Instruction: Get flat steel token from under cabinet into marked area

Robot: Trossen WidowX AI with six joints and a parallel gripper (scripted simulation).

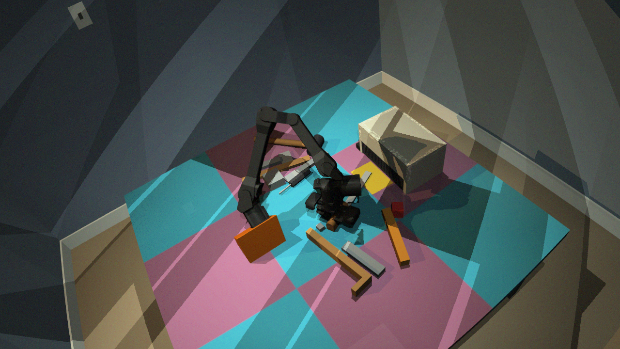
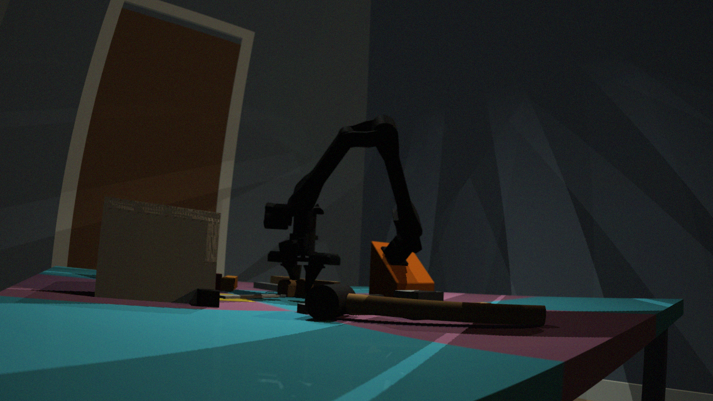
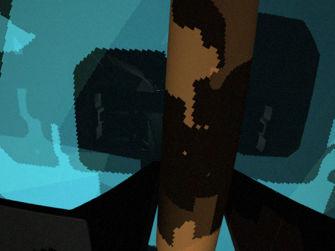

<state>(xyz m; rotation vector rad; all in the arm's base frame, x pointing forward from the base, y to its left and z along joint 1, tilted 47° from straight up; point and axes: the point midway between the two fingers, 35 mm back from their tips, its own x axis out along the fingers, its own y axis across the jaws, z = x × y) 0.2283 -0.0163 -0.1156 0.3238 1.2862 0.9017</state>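
The small grey cube lies 50 mm behind my gripper tip and 20 mm to the left of it. From my gripper tip the other things lie so: orange bar (190 mm to the right, 120 mm ahead, 10 mm above); then grey bar (180 mm to the right, 20 mm behind); then red cube (200 mm ahead, 110 mm to the right, 10 mm above).
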